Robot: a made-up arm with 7 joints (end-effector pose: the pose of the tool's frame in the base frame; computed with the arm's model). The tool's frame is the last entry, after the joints. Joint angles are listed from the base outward.
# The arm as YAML. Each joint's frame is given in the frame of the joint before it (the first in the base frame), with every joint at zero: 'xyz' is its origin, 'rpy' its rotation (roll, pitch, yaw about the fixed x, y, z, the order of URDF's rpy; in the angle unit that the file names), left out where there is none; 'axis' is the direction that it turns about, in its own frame. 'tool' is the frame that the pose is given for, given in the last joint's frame.
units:
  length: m
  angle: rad
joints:
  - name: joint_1
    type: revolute
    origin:
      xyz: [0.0, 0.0, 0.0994]
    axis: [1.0, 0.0, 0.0]
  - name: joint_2
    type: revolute
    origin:
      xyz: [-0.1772, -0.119, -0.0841]
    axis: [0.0, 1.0, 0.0]
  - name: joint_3
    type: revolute
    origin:
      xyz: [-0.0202, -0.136, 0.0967]
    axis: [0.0, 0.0, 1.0]
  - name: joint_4
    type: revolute
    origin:
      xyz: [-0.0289, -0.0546, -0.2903]
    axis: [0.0, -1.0, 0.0]
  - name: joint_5
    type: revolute
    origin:
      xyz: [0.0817, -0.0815, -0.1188]
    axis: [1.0, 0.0, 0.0]
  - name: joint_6
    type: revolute
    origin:
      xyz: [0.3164, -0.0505, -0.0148]
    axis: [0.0, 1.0, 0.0]
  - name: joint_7
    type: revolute
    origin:
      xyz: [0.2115, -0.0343, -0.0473]
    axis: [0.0, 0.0, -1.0]
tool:
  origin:
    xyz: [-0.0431, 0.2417, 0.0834]
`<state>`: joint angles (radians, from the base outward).
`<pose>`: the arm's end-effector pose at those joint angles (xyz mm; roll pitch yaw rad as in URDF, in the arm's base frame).
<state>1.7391 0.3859 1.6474 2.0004 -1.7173 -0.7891 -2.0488</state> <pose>-60.4 102.5 -427.6 -0.0821 -1.1821 -0.1570</pose>
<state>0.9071 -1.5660 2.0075 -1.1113 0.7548 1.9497 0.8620</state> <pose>421.0 -145.9 -421.7 -1.7311 0.3212 -1.3446</pose>
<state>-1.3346 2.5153 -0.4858 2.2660 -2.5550 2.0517 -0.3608</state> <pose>197.7 -121.3 508.5 1.7871 -0.9020 1.6062</pose>
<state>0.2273 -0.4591 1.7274 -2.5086 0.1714 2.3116 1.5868</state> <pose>-93.3 -656.7 59.0 1.7140 -0.5777 -0.0865</pose>
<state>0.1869 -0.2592 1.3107 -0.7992 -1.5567 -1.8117 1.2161</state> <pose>-296.0 -29.6 -537.7 -0.5688 -0.8758 2.1172</pose>
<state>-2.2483 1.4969 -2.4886 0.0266 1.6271 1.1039 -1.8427</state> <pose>-699.6 482.5 216.3 -2.0920 0.3401 -0.1052</pose>
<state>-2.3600 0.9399 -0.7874 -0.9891 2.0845 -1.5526 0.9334</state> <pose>-903.1 327.1 626.0 2.9469 0.5242 -2.9056</pose>
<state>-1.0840 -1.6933 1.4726 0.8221 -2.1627 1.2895 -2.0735</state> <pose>-369.6 -101.9 109.9 -2.6560 0.4387 0.6087</pose>
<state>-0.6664 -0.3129 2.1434 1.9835 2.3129 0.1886 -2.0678</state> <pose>-345.6 -31.5 372.4 -1.6935 0.3640 -0.2152</pose>
